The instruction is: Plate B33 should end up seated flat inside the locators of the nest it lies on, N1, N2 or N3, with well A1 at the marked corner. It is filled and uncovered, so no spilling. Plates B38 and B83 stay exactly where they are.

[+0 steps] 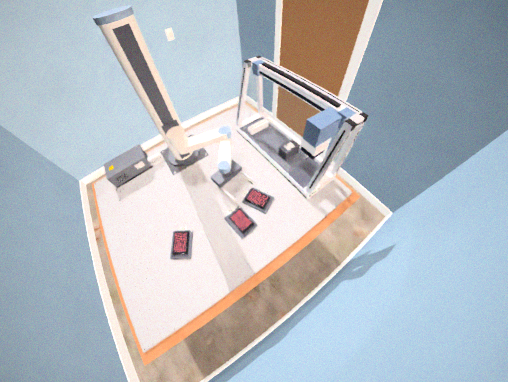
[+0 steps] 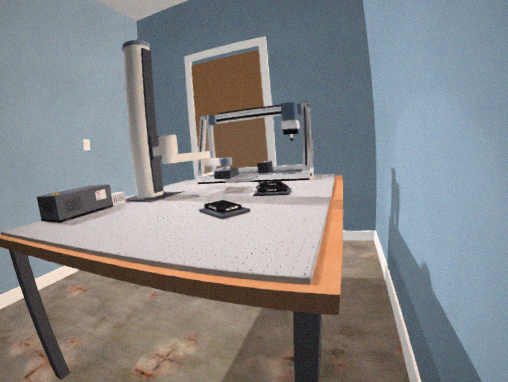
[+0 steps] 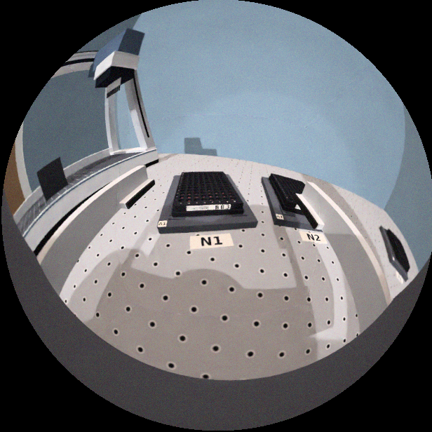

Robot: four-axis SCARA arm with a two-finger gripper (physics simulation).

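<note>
My gripper (image 1: 243,196) (image 3: 224,178) is open and empty, its fingers spread wide, behind nests N1 and N2. The plate (image 1: 258,198) (image 3: 208,192) in nest N1 (image 3: 240,221) has a label that reads B83 or B33; I cannot tell which. The plate (image 1: 240,220) (image 3: 286,190) in nest N2 (image 3: 292,219) looks slightly askew to its nest; its label is hidden by the right finger. A third plate (image 1: 181,242) (image 2: 223,206) (image 3: 398,247) lies in a nest farther off; its label is unreadable. A small A1 mark shows at the near left corners of N1 and N2.
A gantry machine (image 1: 305,93) (image 2: 245,113) stands beside N1, with a blue and white head (image 1: 322,131) (image 3: 117,62). A dark grey box (image 1: 128,166) (image 2: 75,202) stands near the arm column (image 1: 145,80) (image 2: 137,120). N1 and N2 stand close together.
</note>
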